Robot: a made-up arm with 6 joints.
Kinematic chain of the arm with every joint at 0, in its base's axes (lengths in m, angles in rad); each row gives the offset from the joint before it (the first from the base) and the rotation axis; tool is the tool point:
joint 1: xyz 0 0 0.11 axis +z
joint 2: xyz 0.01 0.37 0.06 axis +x
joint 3: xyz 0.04 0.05 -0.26 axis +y
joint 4: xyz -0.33 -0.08 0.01 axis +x
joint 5: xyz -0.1 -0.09 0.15 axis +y
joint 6: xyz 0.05 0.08 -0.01 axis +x
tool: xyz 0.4 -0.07 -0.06
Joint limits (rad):
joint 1: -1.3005..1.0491
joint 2: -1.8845..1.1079
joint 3: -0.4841..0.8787
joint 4: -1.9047..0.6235
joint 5: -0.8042..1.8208
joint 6: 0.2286..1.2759
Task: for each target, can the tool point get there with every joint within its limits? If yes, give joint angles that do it. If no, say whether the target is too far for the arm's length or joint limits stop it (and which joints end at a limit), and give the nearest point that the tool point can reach.
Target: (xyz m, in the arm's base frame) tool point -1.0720 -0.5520 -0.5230
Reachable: no: joint limits stop it (at a limit: joint 1, joint 5) | nearest point -0.7879 -0.2105 -0.3374 | short by 0.481 m
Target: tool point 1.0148 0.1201 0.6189
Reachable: no: joint limits stop it (at a limit: joint 1, joint 2, joint 3, joint 4, joint 5, joint 6) | nearest point 0.8266 0.1981 0.3597 | short by 0.330 m
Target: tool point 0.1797 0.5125 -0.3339
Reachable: yes | joints -0.5894 0.7081 -0.1981 -0.7731 0.8924 1.0435
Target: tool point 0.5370 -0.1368 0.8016
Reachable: no: joint limits stop it (at a limit: joint 3, joint 4, joint 5, joint 6) | nearest point 0.4780 -0.1218 0.4911 | short by 0.316 m
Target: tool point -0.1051 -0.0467 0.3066
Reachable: yes | joints 0.8522 -1.6160 0.5299 -0.4372 0.5489 0.7383
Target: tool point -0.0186 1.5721 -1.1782
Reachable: no: too far | nearest point -0.0111 0.9401 -0.4458 | short by 0.967 m
